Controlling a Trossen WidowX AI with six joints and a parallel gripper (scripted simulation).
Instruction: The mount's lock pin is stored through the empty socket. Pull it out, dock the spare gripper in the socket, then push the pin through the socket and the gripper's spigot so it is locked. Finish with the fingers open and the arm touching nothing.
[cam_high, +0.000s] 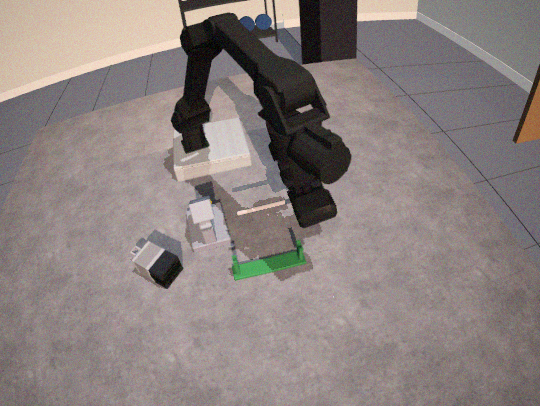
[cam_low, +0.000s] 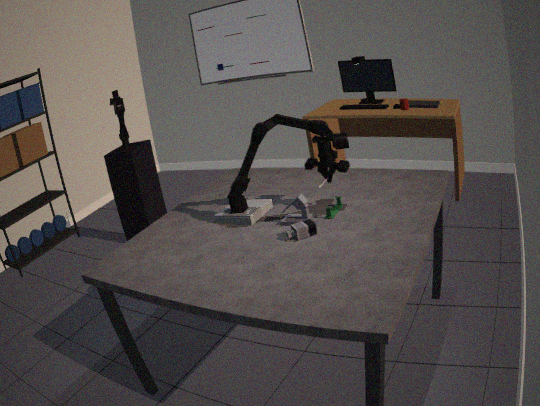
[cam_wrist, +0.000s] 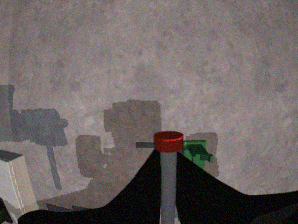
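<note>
The green cradle lies 100 mm to the right of my gripper tip, 70 mm below it and 30 mm ahead of it. Also, from my gripper tip: mount socket 180 mm to the right, 100 mm behind, 40 mm below; then spare gripper 310 mm to the right, 70 mm below, 60 mm behind.
</note>
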